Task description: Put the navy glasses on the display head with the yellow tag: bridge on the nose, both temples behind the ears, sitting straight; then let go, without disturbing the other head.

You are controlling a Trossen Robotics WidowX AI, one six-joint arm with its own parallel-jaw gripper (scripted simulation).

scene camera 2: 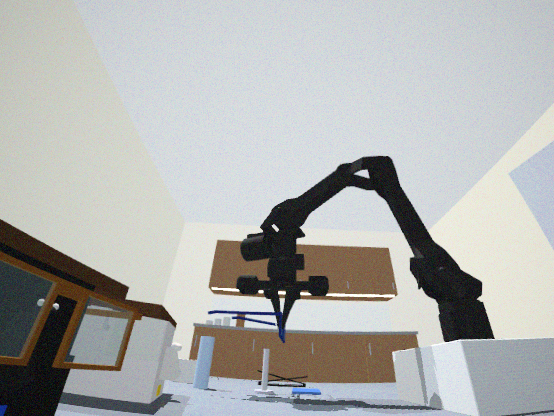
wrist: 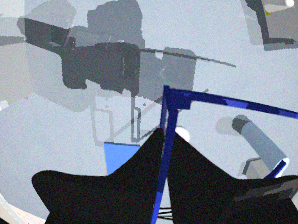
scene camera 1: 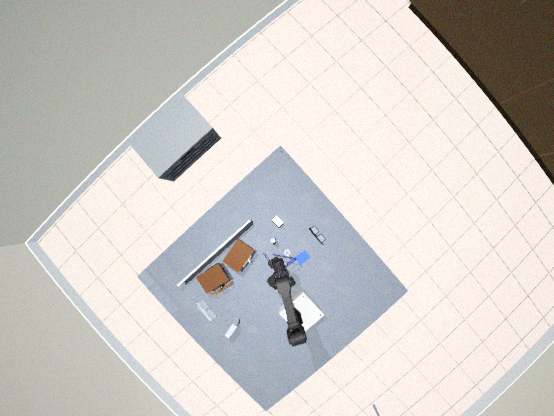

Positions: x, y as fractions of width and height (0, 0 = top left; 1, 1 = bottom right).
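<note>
The gripper (scene camera 2: 0.51, 0.79) is visible in its scene, and the wrist view shows the gripper (wrist: 0.55, 0.60) as well. A pale blue cylinder (wrist: 0.91, 0.69) can be seen too.
</note>
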